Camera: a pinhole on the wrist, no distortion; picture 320 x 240 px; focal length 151.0 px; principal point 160.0 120.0 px. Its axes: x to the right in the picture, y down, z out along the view. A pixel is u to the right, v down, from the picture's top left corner.
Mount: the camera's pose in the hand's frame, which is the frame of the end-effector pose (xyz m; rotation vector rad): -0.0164 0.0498 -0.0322 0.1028 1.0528 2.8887
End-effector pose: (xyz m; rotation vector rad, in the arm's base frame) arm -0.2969 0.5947 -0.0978 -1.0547 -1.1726 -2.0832
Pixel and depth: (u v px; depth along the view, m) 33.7 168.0 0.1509
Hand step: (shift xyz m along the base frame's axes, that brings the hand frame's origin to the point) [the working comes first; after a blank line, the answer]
In the camera's frame: -0.1262 0.0480 0.1509

0.0466 0.0386 0.1802
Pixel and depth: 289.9 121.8 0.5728
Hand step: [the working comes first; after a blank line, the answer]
In the camera's frame: 0.4928 0.0068 0.5728

0.7519 0.1826 -0.0313
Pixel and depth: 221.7 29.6 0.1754
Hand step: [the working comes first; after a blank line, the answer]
In the camera's frame: 0.0717 -0.1050 0.1754

0.2360 -0.0845 0.0700
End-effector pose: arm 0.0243 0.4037 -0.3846 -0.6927 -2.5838 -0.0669
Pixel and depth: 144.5 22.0 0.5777
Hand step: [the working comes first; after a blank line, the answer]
In the camera's frame: -0.0593 -0.3749 0.5777

0.1886 0.6869 -0.1494
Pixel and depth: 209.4 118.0 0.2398
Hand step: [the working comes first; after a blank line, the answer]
In the camera's frame: 0.0785 -0.0032 0.2398

0.0955 0.1755 -0.1837
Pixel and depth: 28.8 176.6 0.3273
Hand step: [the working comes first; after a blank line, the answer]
In the camera's frame: -0.2844 0.1227 0.3273

-0.2738 0.3036 -0.1354
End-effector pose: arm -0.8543 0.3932 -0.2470 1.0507 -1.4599 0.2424
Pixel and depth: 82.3 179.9 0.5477
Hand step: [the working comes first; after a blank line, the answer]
In the camera's frame: -0.2818 0.2173 0.5477

-0.4486 -0.3752 0.2423
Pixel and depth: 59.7 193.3 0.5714
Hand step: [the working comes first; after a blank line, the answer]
In the camera's frame: -0.3795 0.2774 0.5714

-0.4403 -0.4774 0.2990
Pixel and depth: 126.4 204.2 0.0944
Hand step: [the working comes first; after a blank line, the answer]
In the camera's frame: -0.0210 0.0526 0.0944

-0.0964 -0.0171 0.0224
